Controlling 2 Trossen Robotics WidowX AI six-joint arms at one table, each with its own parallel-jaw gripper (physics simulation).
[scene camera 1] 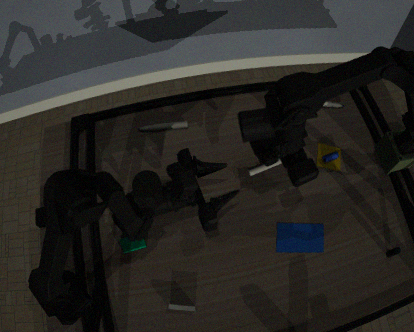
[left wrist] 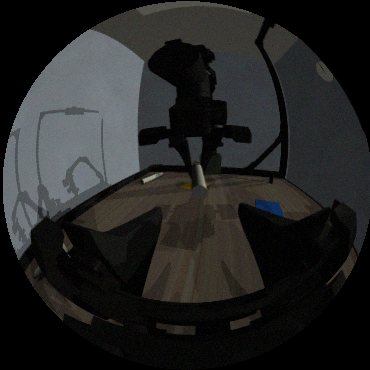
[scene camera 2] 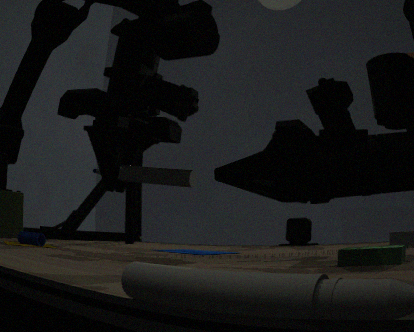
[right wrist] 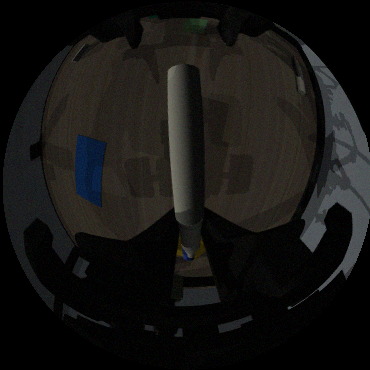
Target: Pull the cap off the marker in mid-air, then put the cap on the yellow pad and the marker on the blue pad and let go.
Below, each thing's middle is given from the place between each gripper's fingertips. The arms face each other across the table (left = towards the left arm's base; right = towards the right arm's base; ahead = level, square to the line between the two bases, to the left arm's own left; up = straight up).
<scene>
I see the blue pad (scene camera 1: 291, 237) 180 mm behind my right hand, 80 mm below it and 30 mm to the left of it. Also, from my right hand: light green block (scene camera 2: 371, 255) (290 mm to the left, 70 mm below, 40 mm ahead).
My left gripper is now 15 cm to the right of the light green block, 8 cm above it and 3 cm short of it. From my left hand the other things lie so: blue pad: 19 cm behind, 11 cm to the right, 9 cm below.
</scene>
